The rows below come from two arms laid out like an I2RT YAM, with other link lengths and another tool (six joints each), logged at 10 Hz.
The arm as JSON. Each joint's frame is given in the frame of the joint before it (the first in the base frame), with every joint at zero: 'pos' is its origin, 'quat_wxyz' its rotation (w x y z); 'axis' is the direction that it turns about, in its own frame. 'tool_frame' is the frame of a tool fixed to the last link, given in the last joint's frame.
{
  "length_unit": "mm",
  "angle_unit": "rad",
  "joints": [
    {
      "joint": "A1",
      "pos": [
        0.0,
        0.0,
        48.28
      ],
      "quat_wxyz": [
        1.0,
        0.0,
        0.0,
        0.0
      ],
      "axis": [
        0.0,
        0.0,
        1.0
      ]
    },
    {
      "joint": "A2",
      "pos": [
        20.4,
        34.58,
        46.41
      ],
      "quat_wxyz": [
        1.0,
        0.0,
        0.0,
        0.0
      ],
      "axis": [
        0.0,
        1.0,
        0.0
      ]
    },
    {
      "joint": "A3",
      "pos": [
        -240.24,
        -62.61,
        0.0
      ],
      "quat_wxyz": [
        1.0,
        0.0,
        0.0,
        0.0
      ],
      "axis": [
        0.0,
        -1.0,
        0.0
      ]
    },
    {
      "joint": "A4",
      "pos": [
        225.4,
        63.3,
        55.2
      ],
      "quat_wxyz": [
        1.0,
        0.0,
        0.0,
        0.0
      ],
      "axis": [
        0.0,
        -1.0,
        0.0
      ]
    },
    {
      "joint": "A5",
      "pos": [
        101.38,
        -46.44,
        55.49
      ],
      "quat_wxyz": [
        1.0,
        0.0,
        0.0,
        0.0
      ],
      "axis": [
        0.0,
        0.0,
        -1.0
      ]
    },
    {
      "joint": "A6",
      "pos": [
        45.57,
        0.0,
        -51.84
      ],
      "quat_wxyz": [
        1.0,
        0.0,
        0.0,
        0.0
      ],
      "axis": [
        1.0,
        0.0,
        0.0
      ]
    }
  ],
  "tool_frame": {
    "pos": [
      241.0,
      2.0,
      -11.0
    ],
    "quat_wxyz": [
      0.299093,
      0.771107,
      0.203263,
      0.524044
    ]
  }
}
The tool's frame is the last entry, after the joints.
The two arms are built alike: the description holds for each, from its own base.
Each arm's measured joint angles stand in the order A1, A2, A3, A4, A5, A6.
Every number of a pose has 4 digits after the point.
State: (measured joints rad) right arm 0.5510 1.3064 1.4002 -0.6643 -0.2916 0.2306; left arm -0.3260 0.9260 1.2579 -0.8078 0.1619 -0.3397
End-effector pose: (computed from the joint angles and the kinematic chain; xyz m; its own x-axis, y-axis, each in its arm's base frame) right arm 0.3767 0.3201 0.1948 0.2501 0.7876 0.5632 0.8421 -0.4639 0.2749; left arm 0.3685 -0.1870 0.2299 0.8477 0.5050 0.1627 0.1697 -0.5486 0.8187
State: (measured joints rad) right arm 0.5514 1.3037 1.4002 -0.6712 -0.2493 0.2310; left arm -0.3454 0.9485 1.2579 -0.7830 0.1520 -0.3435
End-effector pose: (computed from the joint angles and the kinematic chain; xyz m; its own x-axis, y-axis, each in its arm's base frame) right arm 0.3837 0.3109 0.1921 0.2734 0.7903 0.5483 0.8230 -0.4873 0.2919; left arm 0.3732 -0.1942 0.2292 0.8518 0.4973 0.1647 0.1631 -0.5506 0.8187
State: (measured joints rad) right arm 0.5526 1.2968 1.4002 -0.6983 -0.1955 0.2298; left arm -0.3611 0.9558 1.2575 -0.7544 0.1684 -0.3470
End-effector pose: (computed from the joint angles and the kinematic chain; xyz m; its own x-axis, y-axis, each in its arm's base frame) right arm 0.3882 0.2968 0.1848 0.3081 0.7973 0.5190 0.8018 -0.5113 0.3095; left arm 0.3735 -0.2063 0.2362 0.8632 0.4754 0.1698 0.1346 -0.5410 0.8302
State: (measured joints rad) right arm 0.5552 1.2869 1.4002 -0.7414 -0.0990 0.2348; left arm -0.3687 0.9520 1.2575 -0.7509 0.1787 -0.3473
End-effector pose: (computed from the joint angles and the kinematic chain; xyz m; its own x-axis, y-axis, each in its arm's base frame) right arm 0.3960 0.2711 0.1734 0.3724 0.8007 0.4692 0.7602 -0.5532 0.3408; left arm 0.3705 -0.2117 0.2391 0.8702 0.4621 0.1709 0.1214 -0.5373 0.8346
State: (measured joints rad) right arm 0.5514 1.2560 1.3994 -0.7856 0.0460 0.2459; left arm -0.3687 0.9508 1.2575 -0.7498 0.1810 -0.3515
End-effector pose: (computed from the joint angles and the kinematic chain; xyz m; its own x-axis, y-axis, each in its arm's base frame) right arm 0.4089 0.2283 0.1724 0.4604 0.7804 0.4231 0.6751 -0.6173 0.4040; left arm 0.3702 -0.2123 0.2401 0.8704 0.4627 0.1684 0.1214 -0.5332 0.8372
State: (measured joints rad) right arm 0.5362 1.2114 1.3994 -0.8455 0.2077 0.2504; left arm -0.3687 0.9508 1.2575 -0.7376 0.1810 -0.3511
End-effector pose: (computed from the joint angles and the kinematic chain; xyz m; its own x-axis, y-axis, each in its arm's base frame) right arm 0.4170 0.1714 0.1769 0.5577 0.7409 0.3742 0.5644 -0.6691 0.4835; left arm 0.3721 -0.2131 0.2443 0.8685 0.4632 0.1766 0.1116 -0.5298 0.8408
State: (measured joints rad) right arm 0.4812 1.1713 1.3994 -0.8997 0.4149 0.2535; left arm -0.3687 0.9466 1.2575 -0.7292 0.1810 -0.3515
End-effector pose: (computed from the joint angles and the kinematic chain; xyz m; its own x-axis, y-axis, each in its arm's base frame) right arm 0.4255 0.0841 0.1882 0.6933 0.6434 0.3247 0.3851 -0.7116 0.5877; left arm 0.3728 -0.2133 0.2489 0.8663 0.4643 0.1844 0.1020 -0.5257 0.8445
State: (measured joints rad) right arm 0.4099 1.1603 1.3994 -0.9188 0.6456 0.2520; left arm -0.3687 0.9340 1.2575 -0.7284 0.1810 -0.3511
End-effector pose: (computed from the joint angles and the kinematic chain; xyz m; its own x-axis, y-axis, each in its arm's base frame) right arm 0.4252 -0.0114 0.2076 0.8198 0.4944 0.2890 0.1724 -0.6943 0.6987; left arm 0.3711 -0.2127 0.2542 0.8640 0.4650 0.1933 0.0912 -0.5219 0.8481
